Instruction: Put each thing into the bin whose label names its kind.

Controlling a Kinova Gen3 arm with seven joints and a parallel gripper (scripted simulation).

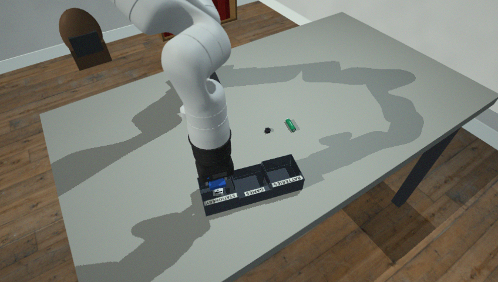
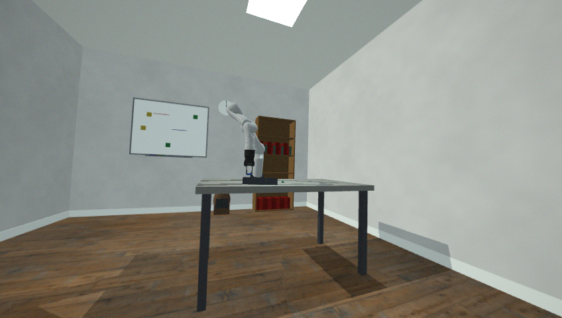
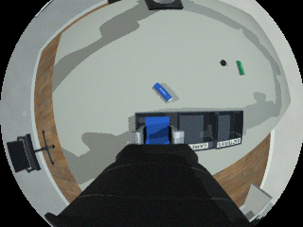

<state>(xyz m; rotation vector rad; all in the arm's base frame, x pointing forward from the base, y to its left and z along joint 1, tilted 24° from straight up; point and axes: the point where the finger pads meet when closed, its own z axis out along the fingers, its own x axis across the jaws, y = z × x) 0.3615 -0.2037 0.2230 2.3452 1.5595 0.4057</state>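
My hand is 1 cm above the blue block. The rest, counted from my hand: blue battery: 8 cm below, 7 cm behind, 4 cm to the left; then black piece: 25 cm to the left, 8 cm below, 8 cm behind; then small white thing: 7 cm below.
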